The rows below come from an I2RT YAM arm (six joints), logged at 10 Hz.
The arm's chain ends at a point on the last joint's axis. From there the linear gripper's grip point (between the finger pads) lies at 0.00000 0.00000 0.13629 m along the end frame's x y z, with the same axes.
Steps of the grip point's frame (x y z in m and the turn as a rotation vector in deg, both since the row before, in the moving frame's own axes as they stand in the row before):
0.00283 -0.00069 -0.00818 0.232 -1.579 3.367
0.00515 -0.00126 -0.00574 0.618 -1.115 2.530
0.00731 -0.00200 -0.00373 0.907 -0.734 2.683
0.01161 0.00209 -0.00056 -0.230 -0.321 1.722
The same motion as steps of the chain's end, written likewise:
0.00657 -0.00003 -0.00813 0.232 -1.579 3.367
0.00777 0.00027 -0.00571 0.618 -1.115 2.530
0.00900 0.00020 -0.00370 0.907 -0.734 2.683
0.01238 0.00155 -0.00056 -0.230 -0.321 1.722

